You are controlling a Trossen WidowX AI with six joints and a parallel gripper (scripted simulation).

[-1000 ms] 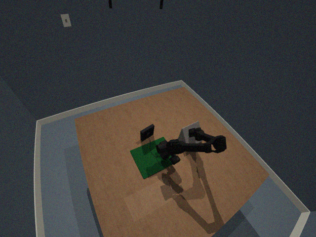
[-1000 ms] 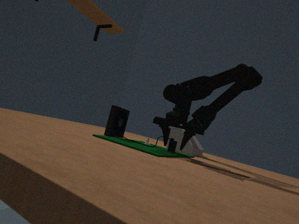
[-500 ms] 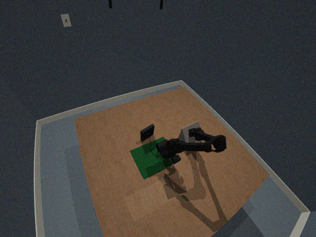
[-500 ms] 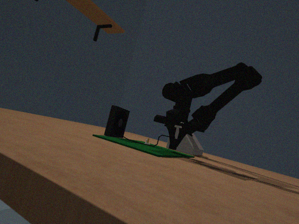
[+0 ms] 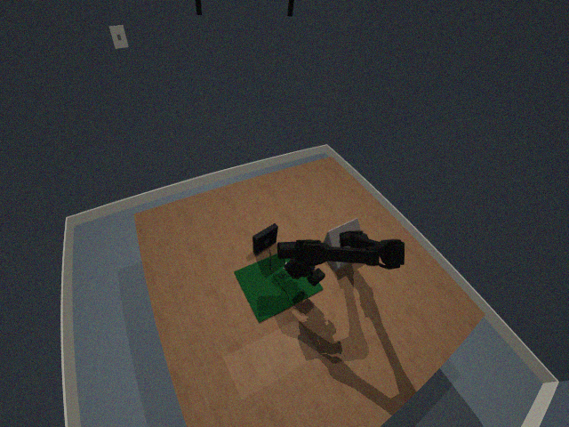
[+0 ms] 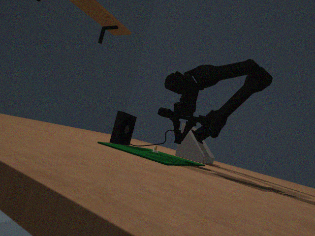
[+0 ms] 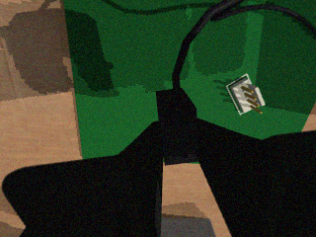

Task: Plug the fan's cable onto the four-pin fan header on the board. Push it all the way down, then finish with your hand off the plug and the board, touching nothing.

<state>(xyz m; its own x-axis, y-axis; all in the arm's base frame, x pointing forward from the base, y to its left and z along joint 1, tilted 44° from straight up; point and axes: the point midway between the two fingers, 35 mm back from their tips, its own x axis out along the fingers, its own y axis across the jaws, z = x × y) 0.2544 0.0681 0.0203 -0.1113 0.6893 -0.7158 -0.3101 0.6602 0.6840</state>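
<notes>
My gripper tip is now 8 cm short of the green board, 3 cm to the left of it and 8 cm above it. Also, from my gripper tip: fan cable plug (1 cm ahead, 1 cm above); then black fan (7 cm ahead, 20 cm to the right, 1 cm below).
</notes>
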